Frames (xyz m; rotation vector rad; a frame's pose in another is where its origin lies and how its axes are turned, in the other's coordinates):
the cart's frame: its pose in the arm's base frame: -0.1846 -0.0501 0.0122 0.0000 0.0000 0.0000
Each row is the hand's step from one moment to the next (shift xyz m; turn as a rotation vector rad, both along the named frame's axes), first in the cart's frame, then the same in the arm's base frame.
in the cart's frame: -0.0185 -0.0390 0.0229 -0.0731 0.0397 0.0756
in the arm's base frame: -0.0185 -0.0390 0.0229 -0.0731 0.0397 0.0756
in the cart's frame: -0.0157 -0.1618 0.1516 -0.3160 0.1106 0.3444
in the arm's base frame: -0.0157 -0.1618 0.1516 -0.3160 0.1106 0.3444
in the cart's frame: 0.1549 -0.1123 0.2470 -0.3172 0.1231 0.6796
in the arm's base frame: 0.1549 -0.1123 0.2470 -0.3172 0.1231 0.6796
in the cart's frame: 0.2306 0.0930 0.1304 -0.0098 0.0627 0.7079
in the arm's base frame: 0.2306 0.0930 0.1304 -0.0098 0.0627 0.7079
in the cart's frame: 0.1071 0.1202 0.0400 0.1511 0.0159 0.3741
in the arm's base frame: 0.1071 0.1202 0.0400 0.1511 0.0159 0.3741
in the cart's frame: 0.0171 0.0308 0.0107 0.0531 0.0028 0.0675
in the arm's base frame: 0.0171 0.0308 0.0107 0.0531 0.0028 0.0675
